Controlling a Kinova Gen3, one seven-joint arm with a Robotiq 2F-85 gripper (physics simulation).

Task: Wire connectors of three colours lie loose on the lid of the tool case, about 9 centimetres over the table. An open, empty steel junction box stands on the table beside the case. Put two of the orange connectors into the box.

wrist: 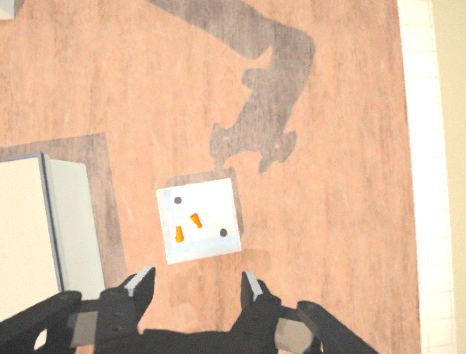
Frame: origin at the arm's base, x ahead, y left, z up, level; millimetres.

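Where they show: gripper, fingertip midpoint: (198,283).
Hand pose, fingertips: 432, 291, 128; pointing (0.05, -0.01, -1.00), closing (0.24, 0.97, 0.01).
Note:
Things, the pixels of their top centre, and the offset from my fingertips, as dx, dy, dz. "spot": a spot on its surface instead. Level surfaces: height alone.
- steel junction box at its top centre: (199,220) -18, -8, -151
- tool case's lid at a spot on its surface: (25,225) spot: -53, -189, -101
- wooden table at its surface level: dz -189
The steel junction box (209,200) stands open on the table, near the middle of the wrist view. Two orange connectors lie inside it. One orange connector (196,220) lies near the middle of the box floor. The other orange connector (179,234) lies by the box's left wall. My gripper (198,283) is open, with nothing between the fingers. In the view its fingertips appear just below the box's lower edge. Part of the tool case's lid (25,225) shows at the left; no connectors show on that part.
The case's pale side wall (75,225) faces the box, with a strip of wooden table (135,165) between them. A pale object (6,9) shows in the upper left corner. The arm's shadow falls on the table above the box. The table's right edge borders a white tiled strip (425,175).

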